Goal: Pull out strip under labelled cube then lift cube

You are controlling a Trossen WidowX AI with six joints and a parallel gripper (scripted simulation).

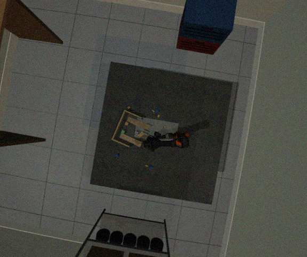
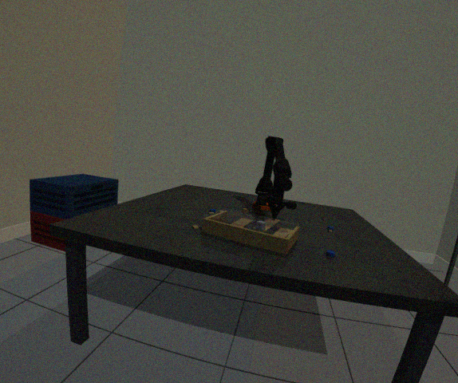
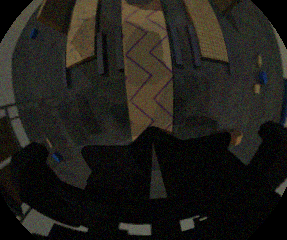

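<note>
The strip lies 80 mm ahead of my gripper tip and 40 mm to the right of it. From my gripper tip the other things lie so: labelled cube (180 mm ahead, 80 mm to the right, 20 mm above).
</note>
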